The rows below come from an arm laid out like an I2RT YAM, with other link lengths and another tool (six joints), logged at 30 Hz.
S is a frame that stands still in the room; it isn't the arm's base.
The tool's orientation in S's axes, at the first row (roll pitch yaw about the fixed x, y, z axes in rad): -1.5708 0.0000 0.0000
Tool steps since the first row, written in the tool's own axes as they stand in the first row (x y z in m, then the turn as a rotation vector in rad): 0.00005 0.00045 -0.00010 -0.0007 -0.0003 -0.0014; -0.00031 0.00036 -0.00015 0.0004 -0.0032 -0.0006; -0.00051 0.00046 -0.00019 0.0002 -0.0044 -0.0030; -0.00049 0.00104 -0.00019 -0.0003 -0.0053 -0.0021; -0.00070 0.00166 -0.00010 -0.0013 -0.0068 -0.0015; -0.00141 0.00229 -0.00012 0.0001 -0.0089 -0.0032; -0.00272 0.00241 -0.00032 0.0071 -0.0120 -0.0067; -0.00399 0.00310 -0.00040 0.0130 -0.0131 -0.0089; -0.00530 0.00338 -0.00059 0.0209 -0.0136 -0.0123; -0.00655 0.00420 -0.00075 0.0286 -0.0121 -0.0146
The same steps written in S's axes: 0.00005 -0.00010 -0.00045 -0.0007 -0.0014 0.0003; -0.00031 -0.00015 -0.00036 0.0004 -0.0006 0.0032; -0.00051 -0.00019 -0.00046 0.0002 -0.0030 0.0044; -0.00049 -0.00019 -0.00104 -0.0003 -0.0021 0.0053; -0.00070 -0.00010 -0.00166 -0.0013 -0.0015 0.0068; -0.00141 -0.00012 -0.00229 0.0001 -0.0032 0.0089; -0.00272 -0.00032 -0.00241 0.0071 -0.0067 0.0120; -0.00399 -0.00040 -0.00310 0.0130 -0.0089 0.0131; -0.00530 -0.00059 -0.00338 0.0209 -0.0123 0.0136; -0.00655 -0.00075 -0.00420 0.0286 -0.0146 0.0121
